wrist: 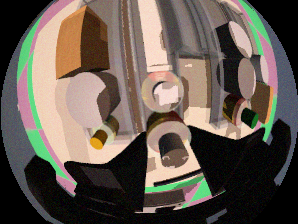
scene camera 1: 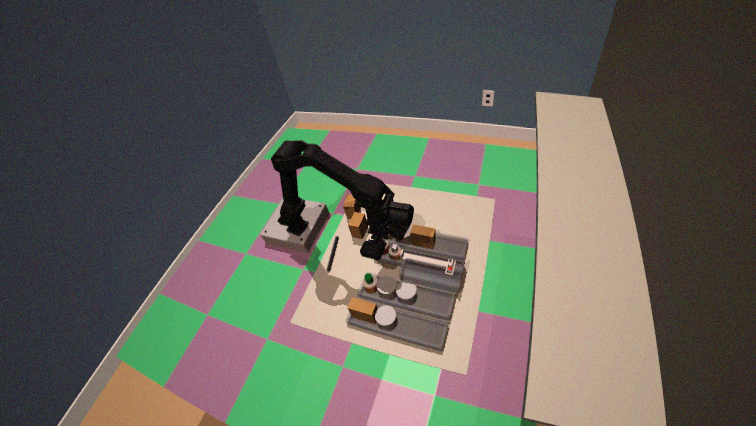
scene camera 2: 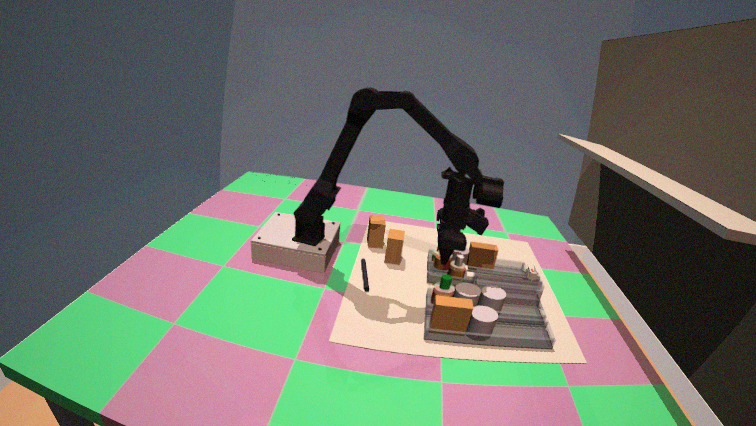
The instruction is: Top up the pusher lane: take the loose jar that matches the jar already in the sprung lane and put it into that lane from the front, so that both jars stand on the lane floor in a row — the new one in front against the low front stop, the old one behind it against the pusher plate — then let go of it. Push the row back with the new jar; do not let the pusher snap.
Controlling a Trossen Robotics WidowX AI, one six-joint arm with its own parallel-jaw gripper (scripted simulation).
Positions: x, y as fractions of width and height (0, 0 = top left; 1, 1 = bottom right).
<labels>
my gripper: wrist 0.56, 0.59; scene camera 1 0.51, 0.58; scene camera 2 0.59, 0.61
</labels>
